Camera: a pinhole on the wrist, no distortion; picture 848 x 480 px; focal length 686.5 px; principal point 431.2 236.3 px. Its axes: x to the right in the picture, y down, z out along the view. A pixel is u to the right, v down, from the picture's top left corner.
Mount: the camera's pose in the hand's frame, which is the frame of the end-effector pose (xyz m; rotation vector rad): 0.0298 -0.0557 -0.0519 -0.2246 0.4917 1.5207
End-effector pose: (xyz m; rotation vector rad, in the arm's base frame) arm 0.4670 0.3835 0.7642 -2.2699 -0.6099 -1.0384
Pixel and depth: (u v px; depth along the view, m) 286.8 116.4 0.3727
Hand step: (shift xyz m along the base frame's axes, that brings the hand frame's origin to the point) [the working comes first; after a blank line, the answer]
In the camera's frame: -0.0784 -0.0651 0.3727

0.2740 0.1988 -0.0487
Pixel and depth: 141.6 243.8 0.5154
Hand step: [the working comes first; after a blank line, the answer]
In the camera's frame: -0.2174 0.0056 0.5154

0.3184 0.3648 -0.1719
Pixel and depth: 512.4 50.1 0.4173
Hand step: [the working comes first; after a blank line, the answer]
In the camera's frame: 0.0494 -0.1132 0.4173

0.3715 0.0943 -0.0342
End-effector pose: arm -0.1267 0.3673 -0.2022 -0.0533 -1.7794 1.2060
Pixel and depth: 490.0 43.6 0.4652
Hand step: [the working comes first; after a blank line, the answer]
In the camera's frame: 0.0398 -0.1306 0.4652

-0.4349 -0.0148 0.0078
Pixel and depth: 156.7 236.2 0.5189
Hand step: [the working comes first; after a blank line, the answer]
In the camera's frame: -0.2075 -0.0001 0.5189

-0.4156 -0.2936 0.0619
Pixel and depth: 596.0 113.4 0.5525
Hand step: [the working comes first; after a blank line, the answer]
In the camera's frame: 0.1326 -0.0989 0.5525

-0.5081 0.0102 -0.0984
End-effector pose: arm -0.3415 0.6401 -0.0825 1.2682 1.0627 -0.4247
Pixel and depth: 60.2 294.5 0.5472
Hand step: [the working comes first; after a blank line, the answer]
In the camera's frame: -0.2957 0.0464 0.5472

0.2111 -0.5194 -0.1501
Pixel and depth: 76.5 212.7 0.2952
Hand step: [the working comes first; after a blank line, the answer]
In the camera's frame: -0.1525 -0.0101 0.2952

0.1079 -0.2435 -0.1306
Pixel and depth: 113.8 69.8 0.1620
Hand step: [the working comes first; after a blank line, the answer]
In the camera's frame: -0.0749 -0.0393 0.1620

0.0540 -0.0966 -0.1185
